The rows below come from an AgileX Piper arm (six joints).
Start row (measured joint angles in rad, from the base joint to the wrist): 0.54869, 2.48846, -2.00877, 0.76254, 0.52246, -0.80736
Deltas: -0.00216, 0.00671, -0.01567, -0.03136, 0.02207, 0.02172; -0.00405, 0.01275, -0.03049, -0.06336, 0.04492, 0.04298; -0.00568, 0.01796, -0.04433, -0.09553, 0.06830, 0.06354; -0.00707, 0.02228, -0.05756, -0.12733, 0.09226, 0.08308; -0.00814, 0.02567, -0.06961, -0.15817, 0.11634, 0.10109; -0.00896, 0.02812, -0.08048, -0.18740, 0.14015, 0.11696; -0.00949, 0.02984, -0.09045, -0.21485, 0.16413, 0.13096; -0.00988, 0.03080, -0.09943, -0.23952, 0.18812, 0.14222; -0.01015, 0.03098, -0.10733, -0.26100, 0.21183, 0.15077; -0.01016, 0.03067, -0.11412, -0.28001, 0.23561, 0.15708; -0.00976, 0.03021, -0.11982, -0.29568, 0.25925, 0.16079; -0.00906, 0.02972, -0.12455, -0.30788, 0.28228, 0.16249; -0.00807, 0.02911, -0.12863, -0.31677, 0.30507, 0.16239; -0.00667, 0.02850, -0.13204, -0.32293, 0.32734, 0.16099; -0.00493, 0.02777, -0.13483, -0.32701, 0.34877, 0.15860; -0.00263, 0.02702, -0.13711, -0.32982, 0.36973, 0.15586; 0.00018, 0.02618, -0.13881, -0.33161, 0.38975, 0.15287
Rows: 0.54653, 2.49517, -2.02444, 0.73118, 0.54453, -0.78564; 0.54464, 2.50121, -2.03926, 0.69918, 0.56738, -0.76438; 0.54301, 2.50642, -2.05310, 0.66701, 0.59076, -0.74382; 0.54162, 2.51074, -2.06633, 0.63521, 0.61472, -0.72428; 0.54055, 2.51413, -2.07838, 0.60437, 0.63880, -0.70627; 0.53973, 2.51658, -2.08925, 0.57514, 0.66261, -0.69040; 0.53920, 2.51830, -2.09922, 0.54769, 0.68659, -0.67640; 0.53881, 2.51926, -2.10820, 0.52302, 0.71058, -0.66514; 0.53854, 2.51944, -2.11610, 0.50154, 0.73429, -0.65659; 0.53853, 2.51913, -2.12289, 0.48253, 0.75807, -0.65028; 0.53893, 2.51867, -2.12859, 0.46686, 0.78171, -0.64657; 0.53963, 2.51818, -2.13332, 0.45466, 0.80474, -0.64487; 0.54062, 2.51757, -2.13740, 0.44577, 0.82753, -0.64497; 0.54202, 2.51696, -2.14081, 0.43961, 0.84980, -0.64637; 0.54376, 2.51623, -2.14360, 0.43553, 0.87123, -0.64876; 0.54606, 2.51548, -2.14588, 0.43272, 0.89219, -0.65150; 0.54887, 2.51464, -2.14758, 0.43093, 0.91221, -0.65449
